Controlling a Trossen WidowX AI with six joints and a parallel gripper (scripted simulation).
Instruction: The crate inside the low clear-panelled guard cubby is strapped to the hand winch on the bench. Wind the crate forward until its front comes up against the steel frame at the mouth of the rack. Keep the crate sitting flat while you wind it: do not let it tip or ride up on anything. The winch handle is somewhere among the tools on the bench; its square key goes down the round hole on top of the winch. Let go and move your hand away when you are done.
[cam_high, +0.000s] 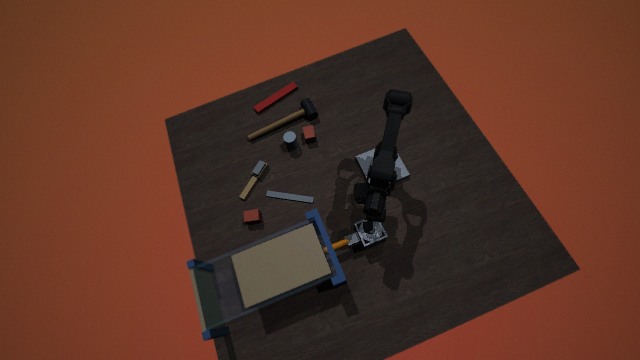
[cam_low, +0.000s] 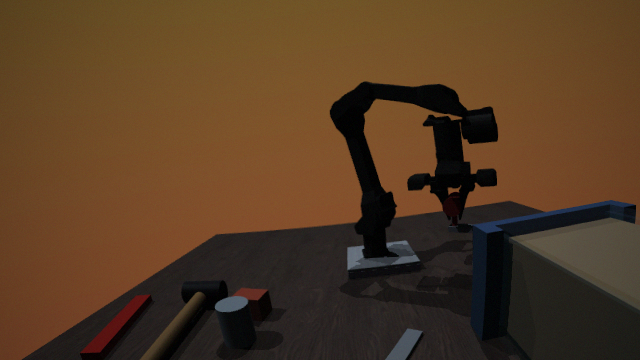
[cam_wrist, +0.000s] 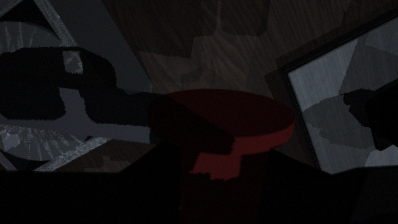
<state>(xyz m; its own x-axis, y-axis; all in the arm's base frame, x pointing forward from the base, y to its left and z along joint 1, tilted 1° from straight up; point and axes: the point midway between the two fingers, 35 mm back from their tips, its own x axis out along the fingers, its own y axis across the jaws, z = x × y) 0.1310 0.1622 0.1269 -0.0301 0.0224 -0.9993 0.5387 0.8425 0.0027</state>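
Right now my gripper tip is 20 mm short of the winch handle, 30 mm to the right of it and 10 mm above it. Round my gripper tip: red knob: 20 mm above; blue steel frame: 220 mm ahead, 70 mm to the left, 10 mm below; winch: 50 mm ahead, 70 mm to the left, 80 mm below.
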